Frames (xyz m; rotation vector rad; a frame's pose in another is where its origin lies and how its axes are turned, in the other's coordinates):
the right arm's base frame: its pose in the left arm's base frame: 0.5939 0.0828 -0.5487 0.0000 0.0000 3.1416
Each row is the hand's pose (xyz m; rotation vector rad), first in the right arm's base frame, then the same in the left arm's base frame.
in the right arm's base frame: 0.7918 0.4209 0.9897 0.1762 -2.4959 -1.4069
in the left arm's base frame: -0.1979 -0.3381 0.4410 2.0967 0.1480 0.3288
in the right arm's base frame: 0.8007 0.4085 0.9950 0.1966 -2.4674 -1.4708
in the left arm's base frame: -0.2068 -0.3257 0.4463 2.0489 0.1633 0.3155
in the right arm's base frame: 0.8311 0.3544 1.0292 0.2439 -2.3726 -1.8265
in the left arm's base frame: -0.2372 -0.2716 0.4805 1.8217 0.1873 0.1588
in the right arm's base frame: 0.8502 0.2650 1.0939 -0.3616 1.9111 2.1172
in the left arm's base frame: -0.2563 -0.1822 0.5452 1.4508 0.2745 -0.2927
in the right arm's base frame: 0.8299 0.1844 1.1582 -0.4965 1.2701 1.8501
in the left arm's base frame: -0.2360 -0.1016 0.6095 1.1084 0.4333 -0.8996
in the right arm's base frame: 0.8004 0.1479 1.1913 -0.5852 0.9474 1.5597
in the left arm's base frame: -0.2065 -0.0651 0.6426 0.9131 0.5640 -1.2980
